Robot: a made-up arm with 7 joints.
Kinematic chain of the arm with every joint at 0, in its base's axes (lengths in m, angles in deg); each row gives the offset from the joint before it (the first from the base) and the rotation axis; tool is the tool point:
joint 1: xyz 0 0 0.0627 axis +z
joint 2: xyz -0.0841 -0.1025 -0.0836 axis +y
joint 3: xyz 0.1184 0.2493 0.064 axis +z
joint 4: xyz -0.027 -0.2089 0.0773 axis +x
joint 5: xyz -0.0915 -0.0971 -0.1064 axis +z
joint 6: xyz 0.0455 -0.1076 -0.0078 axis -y
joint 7: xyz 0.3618 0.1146 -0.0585 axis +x
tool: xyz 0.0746 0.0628 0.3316
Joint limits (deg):
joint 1: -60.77..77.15
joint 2: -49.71..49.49
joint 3: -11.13..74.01
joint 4: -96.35..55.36
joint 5: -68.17..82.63
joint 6: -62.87..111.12
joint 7: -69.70..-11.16
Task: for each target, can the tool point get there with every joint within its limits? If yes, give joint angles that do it. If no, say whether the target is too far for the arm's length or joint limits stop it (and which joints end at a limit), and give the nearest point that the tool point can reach.
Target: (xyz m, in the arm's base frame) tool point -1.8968 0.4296 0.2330
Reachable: no: too far | nearest point -0.6974 0.1579 0.1124 | short by 1.236 m
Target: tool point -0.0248 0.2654 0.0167
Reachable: yes | joints -37.07 -21.64 65.28 -44.68 39.16 32.99 -44.80
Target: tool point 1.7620 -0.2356 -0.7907
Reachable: no: too far | nearest point 0.8336 -0.1115 -0.4035 | short by 1.014 m
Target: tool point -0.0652 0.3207 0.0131
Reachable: yes | joints 27.73 30.72 3.67 -69.47 -17.10 69.99 -43.55
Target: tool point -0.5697 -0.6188 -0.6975
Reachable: no: joint limits stop it (at a limit: joint 1, joint 2, joint 5, joint 6, joint 7) | nearest point -0.3569 -0.4699 -0.4967 | short by 0.328 m
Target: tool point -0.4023 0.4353 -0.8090
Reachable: no: joint limits stop it (at a limit: joint 1, joint 2, joint 3, joint 7) | nearest point -0.2879 0.3803 -0.6878 | short by 0.176 m
